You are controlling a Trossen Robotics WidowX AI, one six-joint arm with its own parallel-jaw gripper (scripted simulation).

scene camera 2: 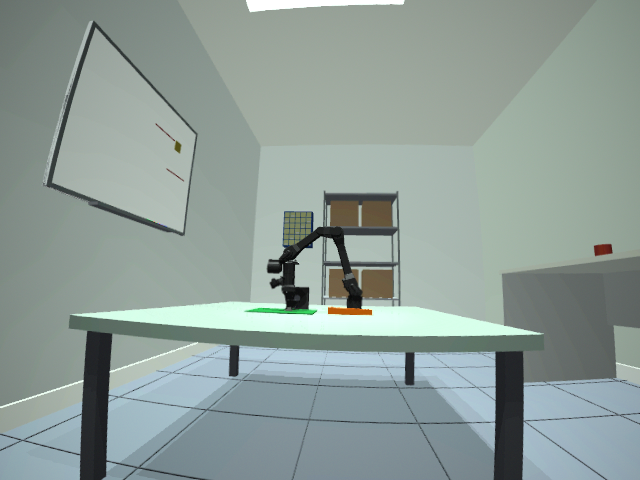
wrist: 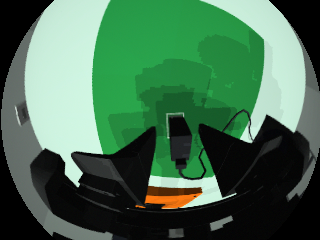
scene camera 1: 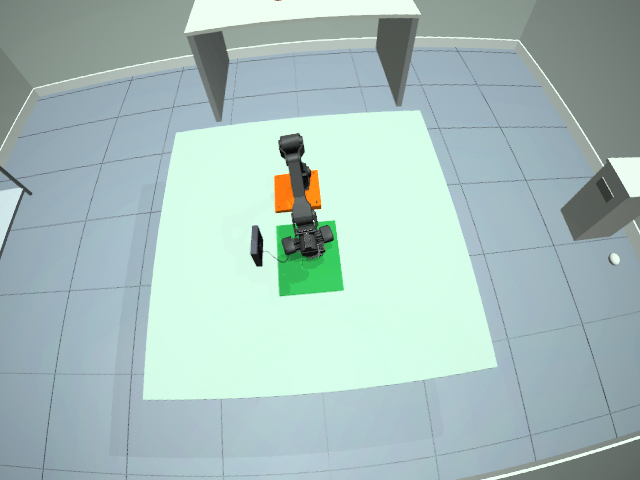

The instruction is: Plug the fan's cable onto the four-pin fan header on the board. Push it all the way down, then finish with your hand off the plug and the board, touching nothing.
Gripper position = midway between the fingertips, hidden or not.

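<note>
My gripper (wrist: 177, 128), with a green board (wrist: 145, 67). Green board (scene camera 1: 299, 275) too.
</note>
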